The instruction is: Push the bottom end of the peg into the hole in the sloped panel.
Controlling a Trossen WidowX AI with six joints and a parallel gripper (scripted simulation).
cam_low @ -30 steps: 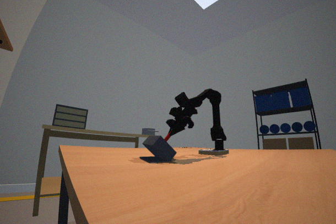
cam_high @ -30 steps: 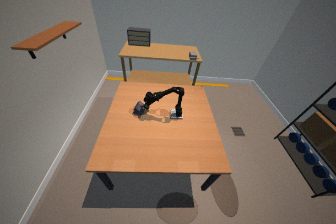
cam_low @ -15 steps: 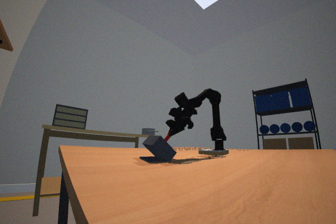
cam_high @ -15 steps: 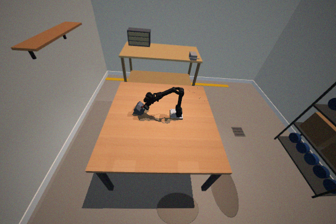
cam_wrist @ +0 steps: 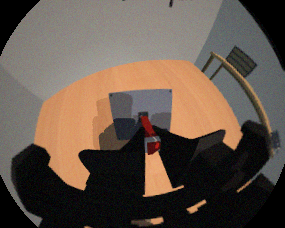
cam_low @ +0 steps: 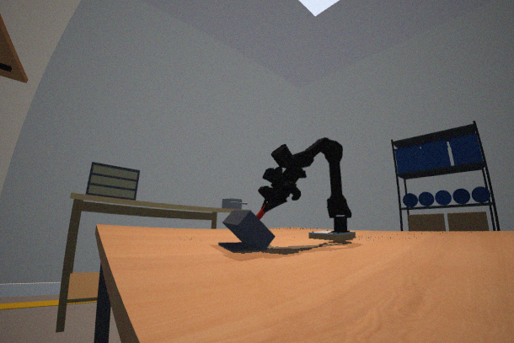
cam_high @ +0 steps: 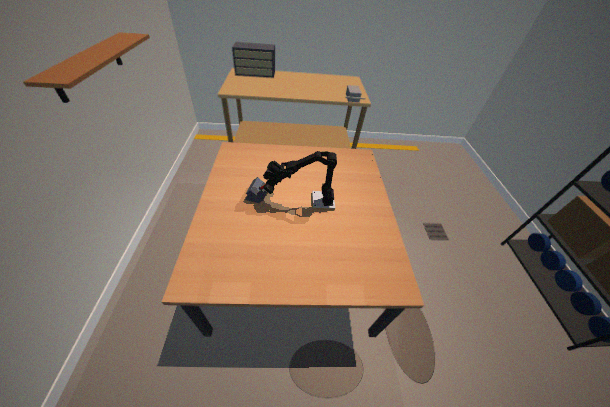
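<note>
The sloped panel lies 50 mm ahead of my gripper tip, 20 mm to the right of it and 60 mm below it. Round my gripper tip: red peg 10 mm behind, 10 mm above.
</note>
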